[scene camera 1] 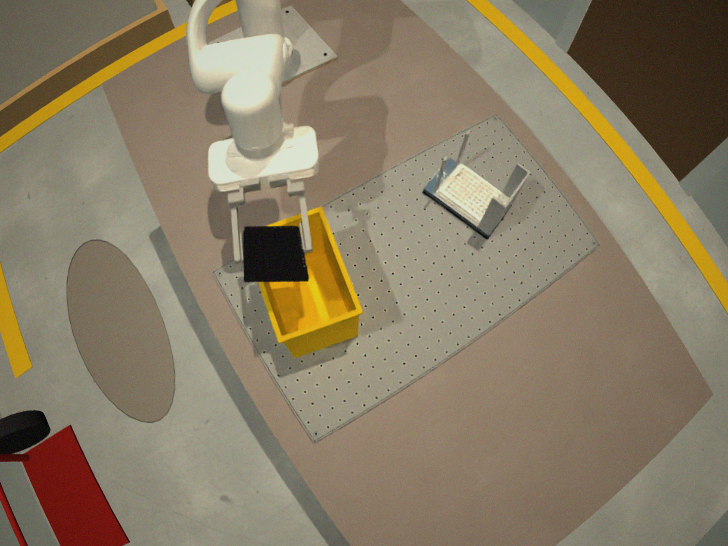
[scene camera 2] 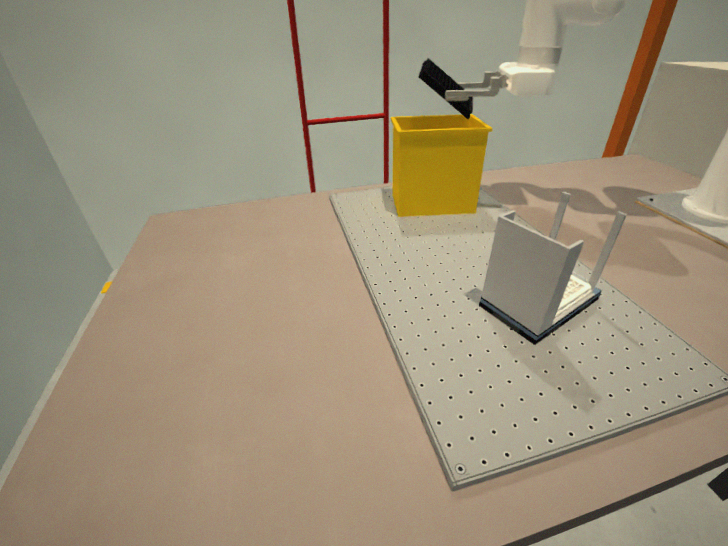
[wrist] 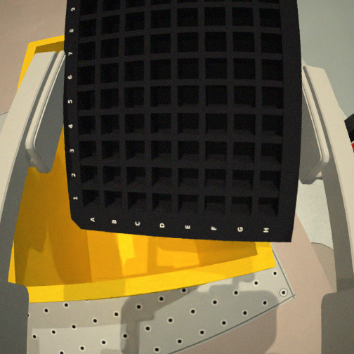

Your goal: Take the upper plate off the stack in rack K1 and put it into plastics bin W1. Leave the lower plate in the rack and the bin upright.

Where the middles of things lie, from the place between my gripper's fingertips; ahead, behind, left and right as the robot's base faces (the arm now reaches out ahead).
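Labels:
Counted from my hand: yellow plastics bin W1 (scene camera 2: pixel 438 160), 3 cm to the left, 2 cm ahead, 14 cm below. Black plate (scene camera 1: pixel 271 253), 1 cm above my hand. Cream plate (scene camera 1: pixel 465 190), 5 cm behind my hand, 40 cm to the left, 20 cm below. By their middles, of the things named here: black plate nearest to my hand, cream plate farthest from it.

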